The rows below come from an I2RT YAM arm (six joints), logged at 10 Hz.
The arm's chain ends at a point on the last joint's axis. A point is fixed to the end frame.
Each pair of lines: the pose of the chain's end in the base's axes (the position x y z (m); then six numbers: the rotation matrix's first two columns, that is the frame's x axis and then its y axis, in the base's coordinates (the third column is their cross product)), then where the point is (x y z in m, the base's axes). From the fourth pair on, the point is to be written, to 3 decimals.
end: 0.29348 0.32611 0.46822 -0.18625 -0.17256 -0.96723 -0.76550 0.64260 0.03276
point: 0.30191 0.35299 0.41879
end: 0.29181 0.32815 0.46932 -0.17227 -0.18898 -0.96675 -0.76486 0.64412 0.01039
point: 0.30101 0.35416 0.41957
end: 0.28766 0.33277 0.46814 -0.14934 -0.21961 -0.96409 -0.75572 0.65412 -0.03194
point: 0.29853 0.35694 0.41780
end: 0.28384 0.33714 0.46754 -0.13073 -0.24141 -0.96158 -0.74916 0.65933 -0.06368
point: 0.296 0.360 0.417
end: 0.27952 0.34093 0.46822 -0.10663 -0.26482 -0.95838 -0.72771 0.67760 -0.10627
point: 0.294 0.362 0.417
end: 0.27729 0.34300 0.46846 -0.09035 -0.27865 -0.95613 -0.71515 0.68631 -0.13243
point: 0.293 0.363 0.418
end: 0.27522 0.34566 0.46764 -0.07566 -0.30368 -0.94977 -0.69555 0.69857 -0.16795
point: 0.293 0.364 0.417
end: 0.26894 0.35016 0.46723 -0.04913 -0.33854 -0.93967 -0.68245 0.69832 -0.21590
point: 0.288 0.366 0.416
